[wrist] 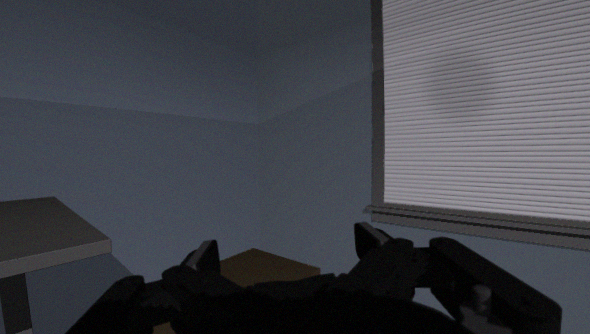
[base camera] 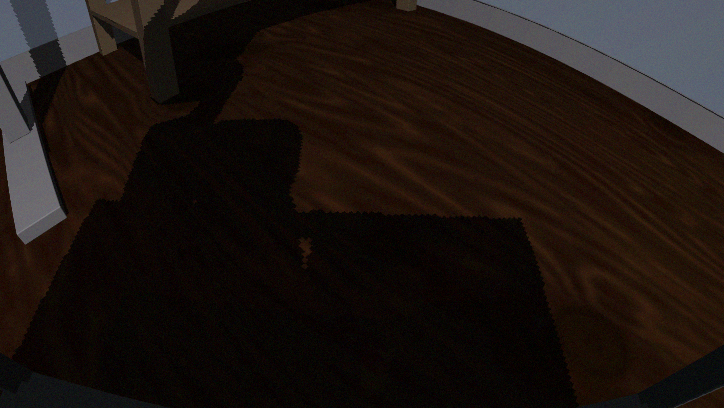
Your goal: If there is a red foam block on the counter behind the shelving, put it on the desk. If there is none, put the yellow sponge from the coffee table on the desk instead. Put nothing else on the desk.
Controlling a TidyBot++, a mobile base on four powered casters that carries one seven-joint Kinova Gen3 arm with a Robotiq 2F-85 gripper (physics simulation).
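Places are measured from the arm's base along level axes (x right, y ahead, z up), in millimetres.
Where they show: gripper, between the fingertips: (wrist: 288, 246).
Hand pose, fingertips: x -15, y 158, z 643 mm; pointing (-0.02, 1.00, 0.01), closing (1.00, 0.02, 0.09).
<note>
After its pixels a point has its place.
My gripper (wrist: 288, 246) {x -15, y 158, z 643 mm} is open and empty, its two dark fingers standing wide apart at the bottom of the wrist view. A pale table top (wrist: 50, 227) {x -510, y 524, z 554 mm}, which looks like the desk, shows at the left of the wrist view, left of the gripper; nothing is visible on the part that shows. In the base camera view a white foot (base camera: 37, 184), probably of the same table, lies on the floor at the left. The red foam block, the yellow sponge, the counter, the shelving and the coffee table cannot be made out in either view.
A wooden piece of furniture has a brown top (wrist: 272, 265) {x -68, y 1451, z 54 mm} low in the room corner, seen between the fingers, and a thick leg (base camera: 161, 68) {x -367, y 725, z -325 mm} at the upper left of the base camera view. A window with blinds (wrist: 485, 110) {x 821, y 943, z 877 mm} is at the right. A dark shadow covers much of the floor.
</note>
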